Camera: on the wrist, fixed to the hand. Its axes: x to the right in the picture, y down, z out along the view.
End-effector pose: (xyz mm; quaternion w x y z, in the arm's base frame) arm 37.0 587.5 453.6 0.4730 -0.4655 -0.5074 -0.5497
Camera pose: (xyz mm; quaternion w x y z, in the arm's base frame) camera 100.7 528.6 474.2 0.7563 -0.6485 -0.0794 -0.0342
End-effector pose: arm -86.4 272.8 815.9 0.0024 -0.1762 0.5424 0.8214
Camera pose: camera -98.3 192.3 852.2 0.5568 -0.2441 -0.5705 -0.5522
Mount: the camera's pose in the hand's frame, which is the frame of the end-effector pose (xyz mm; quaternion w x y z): 15.6 67.8 -55.7 0.7187 0.0716 0.0056 0.6916
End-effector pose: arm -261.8 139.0 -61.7 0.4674 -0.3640 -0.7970 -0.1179
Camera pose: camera -182.9 164.9 -29.3 0.4480 -0.7787 -0.3269 0.2935
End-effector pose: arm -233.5 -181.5 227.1 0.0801 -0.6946 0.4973 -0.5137
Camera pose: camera -319.3 -204.7 220.4 0.4598 -0.1467 0.8014 -0.3533
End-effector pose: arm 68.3 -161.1 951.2 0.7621 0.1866 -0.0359 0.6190
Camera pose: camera -2.8 -117.1 920.2 0.1065 0.1604 -0.1063 0.9755
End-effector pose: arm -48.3 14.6 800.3 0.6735 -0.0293 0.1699 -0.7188
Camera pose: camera 0.2 8.4 725.8 0.9823 0.1487 0.0947 -0.0631
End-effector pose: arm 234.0 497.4 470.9 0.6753 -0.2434 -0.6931 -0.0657
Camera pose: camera 313.7 537.1 474.3 0.5521 -0.6056 -0.3307 0.4681
